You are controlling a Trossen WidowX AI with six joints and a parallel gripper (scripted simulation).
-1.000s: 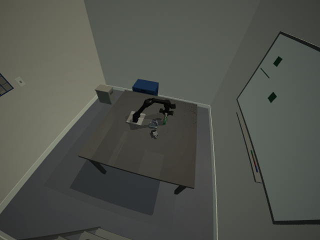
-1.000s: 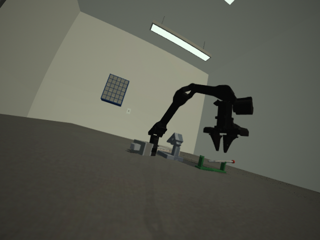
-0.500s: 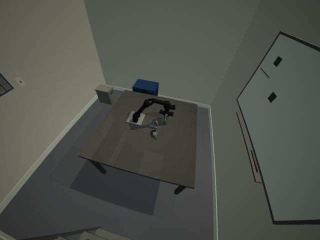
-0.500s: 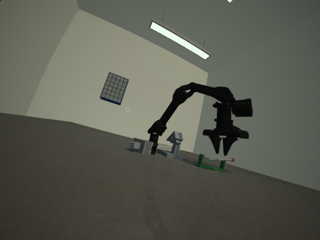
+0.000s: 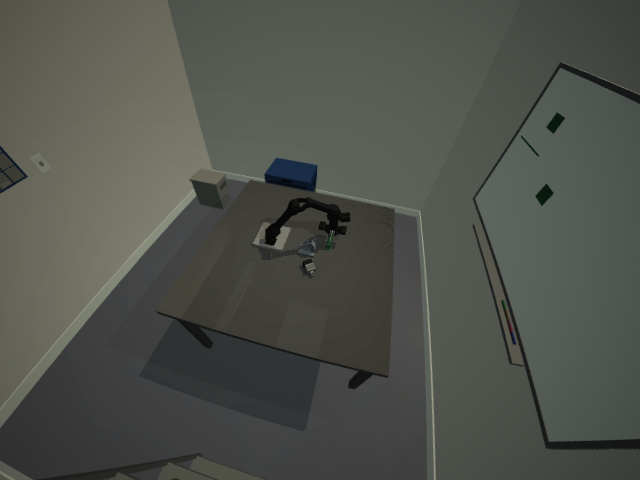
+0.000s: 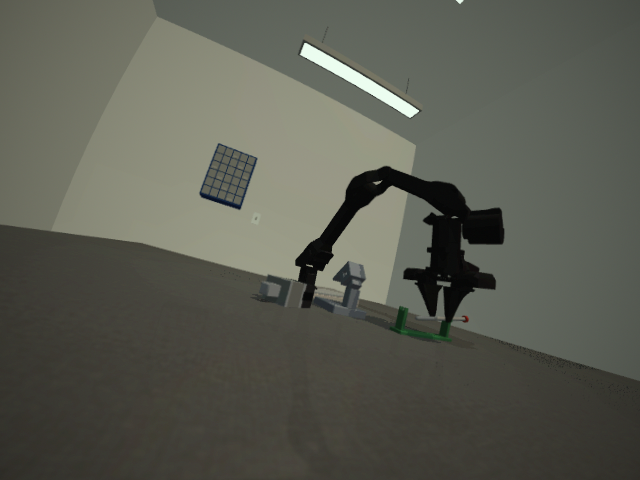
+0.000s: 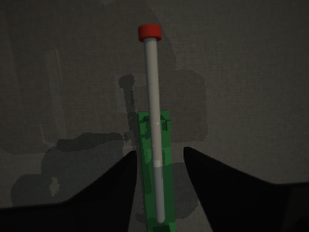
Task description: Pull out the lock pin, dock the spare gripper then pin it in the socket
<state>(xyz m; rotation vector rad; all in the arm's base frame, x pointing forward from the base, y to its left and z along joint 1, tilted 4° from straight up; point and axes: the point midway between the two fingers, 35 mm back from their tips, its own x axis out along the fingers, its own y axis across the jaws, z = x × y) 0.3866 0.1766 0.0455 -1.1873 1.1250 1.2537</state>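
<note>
The green cradle is 40 mm to the right of my gripper tip and 10 mm below it. From my gripper tip the other things lie so: grey mount 120 mm behind, 160 mm to the right, 20 mm above; then spare gripper 70 mm behind, 310 mm to the right, 20 mm below.
</note>
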